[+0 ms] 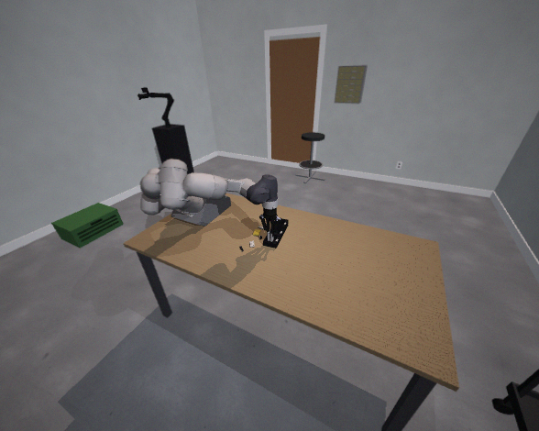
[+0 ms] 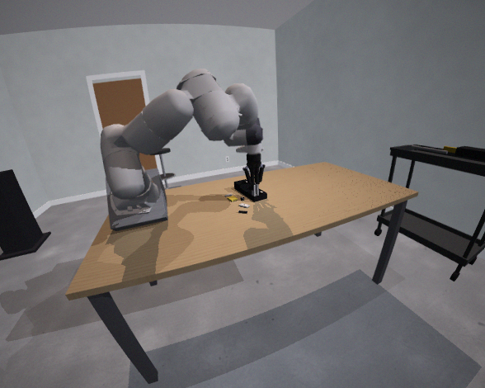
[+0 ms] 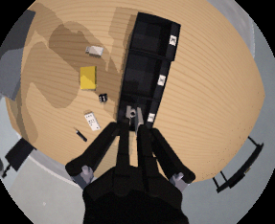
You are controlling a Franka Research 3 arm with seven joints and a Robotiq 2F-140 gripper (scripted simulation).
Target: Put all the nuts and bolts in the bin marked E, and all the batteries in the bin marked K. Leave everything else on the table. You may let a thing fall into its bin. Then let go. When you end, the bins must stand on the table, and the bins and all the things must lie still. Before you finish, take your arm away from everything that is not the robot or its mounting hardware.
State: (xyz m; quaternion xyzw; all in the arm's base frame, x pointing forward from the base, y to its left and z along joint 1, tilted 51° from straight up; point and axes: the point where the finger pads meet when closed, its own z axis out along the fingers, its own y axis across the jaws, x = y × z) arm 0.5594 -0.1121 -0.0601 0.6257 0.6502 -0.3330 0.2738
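Right now the dark piece is 13 cm behind my hand, 12 cm to the right of it and 5 cm below it. The rest, counted from my hand: yellow piece 12 cm behind, 5 cm to the left, 5 cm below; then white spotted card 10 cm behind, 6 cm to the right, 5 cm below.
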